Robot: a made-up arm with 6 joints.
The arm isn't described. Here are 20 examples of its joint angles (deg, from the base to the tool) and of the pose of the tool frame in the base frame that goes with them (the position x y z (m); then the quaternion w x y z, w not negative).
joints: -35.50 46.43 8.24 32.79 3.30 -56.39
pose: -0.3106 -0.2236 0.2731 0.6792 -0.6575 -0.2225 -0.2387
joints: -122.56 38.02 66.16 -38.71 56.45 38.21
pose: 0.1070 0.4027 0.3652 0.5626 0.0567 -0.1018 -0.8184
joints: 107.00 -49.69 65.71 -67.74 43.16 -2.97
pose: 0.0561 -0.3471 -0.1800 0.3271 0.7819 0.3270 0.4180
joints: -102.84 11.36 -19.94 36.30 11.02 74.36
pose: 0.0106 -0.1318 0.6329 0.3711 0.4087 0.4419 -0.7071
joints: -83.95 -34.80 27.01 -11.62 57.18 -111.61
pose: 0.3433 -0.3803 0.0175 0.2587 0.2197 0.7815 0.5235
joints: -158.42 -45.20 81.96 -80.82 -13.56 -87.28
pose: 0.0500 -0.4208 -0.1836 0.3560 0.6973 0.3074 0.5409
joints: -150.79 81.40 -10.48 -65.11 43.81 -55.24
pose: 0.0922 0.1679 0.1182 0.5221 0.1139 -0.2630 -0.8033
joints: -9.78 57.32 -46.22 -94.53 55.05 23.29
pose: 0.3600 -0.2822 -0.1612 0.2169 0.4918 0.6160 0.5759
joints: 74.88 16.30 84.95 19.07 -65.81 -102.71
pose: -0.1119 -0.8083 0.0777 0.5839 -0.6529 -0.4702 0.1083
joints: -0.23 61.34 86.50 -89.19 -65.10 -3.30
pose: -0.0626 -0.2282 0.2303 0.6557 -0.7125 -0.1515 -0.1984
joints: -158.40 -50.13 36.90 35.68 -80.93 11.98
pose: 0.3075 -0.2348 0.2374 0.2515 -0.7012 -0.3128 0.5892
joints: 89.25 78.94 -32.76 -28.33 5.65 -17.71
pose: 0.4496 -0.0784 0.4683 0.2771 -0.4083 -0.0090 0.8697
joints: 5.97 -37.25 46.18 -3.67 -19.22 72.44
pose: 0.0709 -0.4413 0.3015 0.6247 0.3505 0.6812 -0.1512
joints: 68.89 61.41 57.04 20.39 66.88 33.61
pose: -0.0817 -0.7341 0.3759 0.9025 -0.0406 -0.2305 0.3615
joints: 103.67 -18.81 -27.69 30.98 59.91 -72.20
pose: 0.1299 -0.1247 -0.1138 0.4744 0.7972 -0.0157 0.3732
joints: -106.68 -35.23 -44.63 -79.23 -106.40 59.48
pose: 0.4521 0.0303 0.3800 0.6969 -0.2093 0.1933 -0.6582
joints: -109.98 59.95 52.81 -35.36 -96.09 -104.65
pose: -0.0991 0.2463 0.6089 0.4690 -0.6562 0.5908 -0.0183
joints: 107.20 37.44 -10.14 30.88 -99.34 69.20
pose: 0.1989 0.1255 0.1675 0.7014 -0.5340 -0.2157 -0.4199
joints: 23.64 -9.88 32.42 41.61 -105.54 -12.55
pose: -0.0649 -0.1093 0.1562 0.4190 -0.6892 0.4877 -0.3341
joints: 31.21 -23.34 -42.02 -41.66 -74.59 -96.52
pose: 0.5188 0.1783 -0.0808 0.2745 0.3057 -0.7768 0.4773
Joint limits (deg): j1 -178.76..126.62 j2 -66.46..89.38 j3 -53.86..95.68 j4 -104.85..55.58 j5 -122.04..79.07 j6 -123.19..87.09
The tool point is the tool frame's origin. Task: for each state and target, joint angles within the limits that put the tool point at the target. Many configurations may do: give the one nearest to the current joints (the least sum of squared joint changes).
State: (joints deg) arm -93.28 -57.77 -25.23 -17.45 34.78 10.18
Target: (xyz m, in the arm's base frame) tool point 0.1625 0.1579 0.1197
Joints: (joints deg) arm -118.62 -45.69 -0.46 13.00 -4.80 17.28
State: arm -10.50 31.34 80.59 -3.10 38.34 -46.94
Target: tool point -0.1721 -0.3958 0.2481
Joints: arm -15.26 77.52 63.32 -8.33 40.42 -54.55
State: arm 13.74 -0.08 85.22 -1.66 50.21 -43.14
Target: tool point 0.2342 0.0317 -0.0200
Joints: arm -6.45 -31.30 74.34 -30.00 68.03 -72.47
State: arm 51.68 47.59 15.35 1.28 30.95 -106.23
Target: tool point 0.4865 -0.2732 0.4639
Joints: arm 52.46 80.10 30.85 19.32 50.36 -118.75
